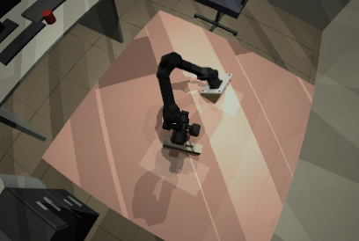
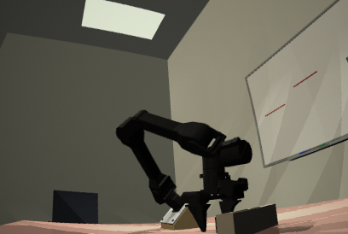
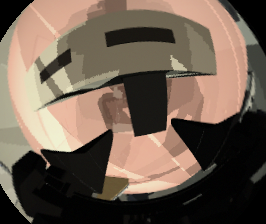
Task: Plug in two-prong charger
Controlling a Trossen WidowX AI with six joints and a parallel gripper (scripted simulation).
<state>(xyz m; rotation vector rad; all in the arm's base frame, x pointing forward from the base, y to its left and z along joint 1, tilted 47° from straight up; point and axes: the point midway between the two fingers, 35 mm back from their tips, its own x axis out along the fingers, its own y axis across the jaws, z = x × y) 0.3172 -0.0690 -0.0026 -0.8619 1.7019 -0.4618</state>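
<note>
The two-prong charger lies 5 cm ahead of my gripper tip, 1 cm to the left of it and 1 cm above it.
</note>
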